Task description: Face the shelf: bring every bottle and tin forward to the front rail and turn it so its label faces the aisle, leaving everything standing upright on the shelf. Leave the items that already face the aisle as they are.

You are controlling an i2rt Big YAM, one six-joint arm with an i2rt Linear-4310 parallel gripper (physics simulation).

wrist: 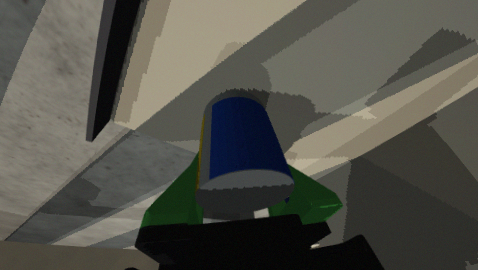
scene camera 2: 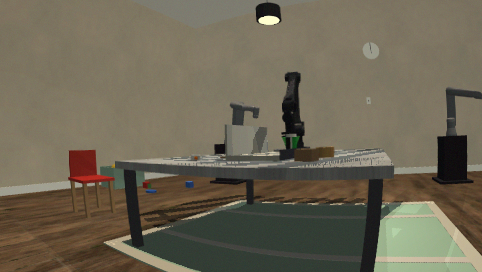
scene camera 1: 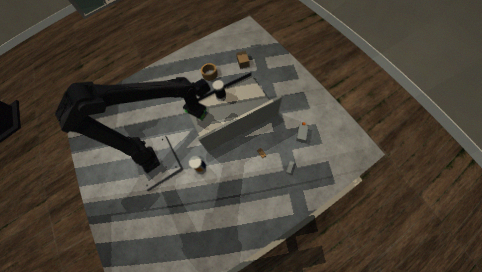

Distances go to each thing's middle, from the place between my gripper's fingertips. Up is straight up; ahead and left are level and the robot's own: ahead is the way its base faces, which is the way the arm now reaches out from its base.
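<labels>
From my hand: blue and yellow tin [wrist: 241, 168] 2 cm ahead, 1 cm to the left, 2 cm above; shelf board [scene camera 1: 245, 95] 17 cm ahead, 6 cm to the right, 3 cm below; dark front rail [wrist: 114, 34] 18 cm ahead, 9 cm to the left, 2 cm below; shelf [scene camera 1: 245, 106] 17 cm ahead, 6 cm to the right, 4 cm above.
</labels>
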